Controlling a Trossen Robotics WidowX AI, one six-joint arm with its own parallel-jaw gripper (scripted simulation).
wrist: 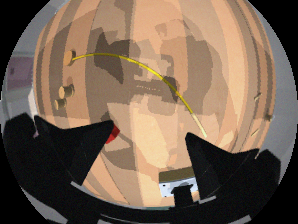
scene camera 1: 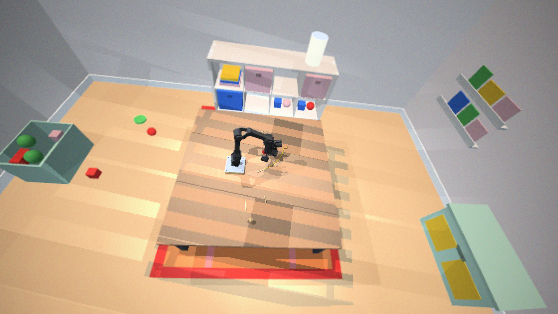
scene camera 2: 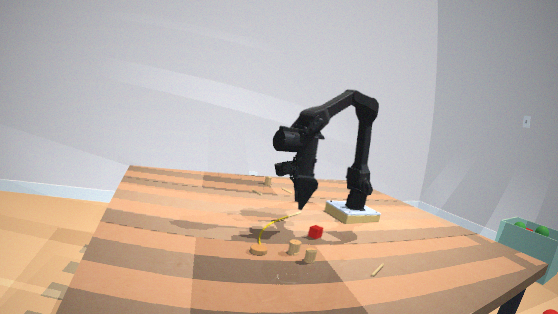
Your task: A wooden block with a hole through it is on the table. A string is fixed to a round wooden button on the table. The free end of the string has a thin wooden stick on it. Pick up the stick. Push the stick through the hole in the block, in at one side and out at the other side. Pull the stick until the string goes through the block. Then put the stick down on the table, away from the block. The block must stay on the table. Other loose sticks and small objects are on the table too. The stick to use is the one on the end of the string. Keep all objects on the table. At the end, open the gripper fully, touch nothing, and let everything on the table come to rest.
Scene:
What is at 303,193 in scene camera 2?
My gripper.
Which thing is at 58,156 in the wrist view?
My gripper.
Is my gripper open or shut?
Open.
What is my gripper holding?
Nothing.

